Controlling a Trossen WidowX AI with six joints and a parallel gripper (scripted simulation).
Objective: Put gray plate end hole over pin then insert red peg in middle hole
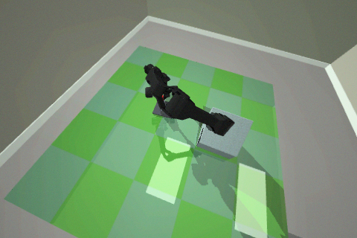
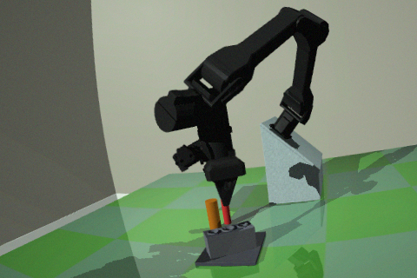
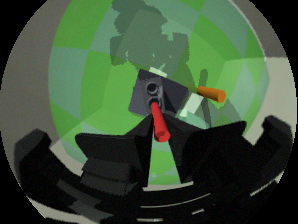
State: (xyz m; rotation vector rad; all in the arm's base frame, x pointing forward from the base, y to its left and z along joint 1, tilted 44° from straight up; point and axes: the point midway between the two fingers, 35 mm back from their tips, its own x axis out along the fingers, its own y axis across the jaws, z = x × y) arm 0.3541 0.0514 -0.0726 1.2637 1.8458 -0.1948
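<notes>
Right now my gripper tip is right at the red peg. Also, from my gripper tip: orange cylinder (110 mm behind, 100 mm to the right, 70 mm below); base (100 mm below, 20 mm behind, 10 mm to the left); gray plate (70 mm below).
</notes>
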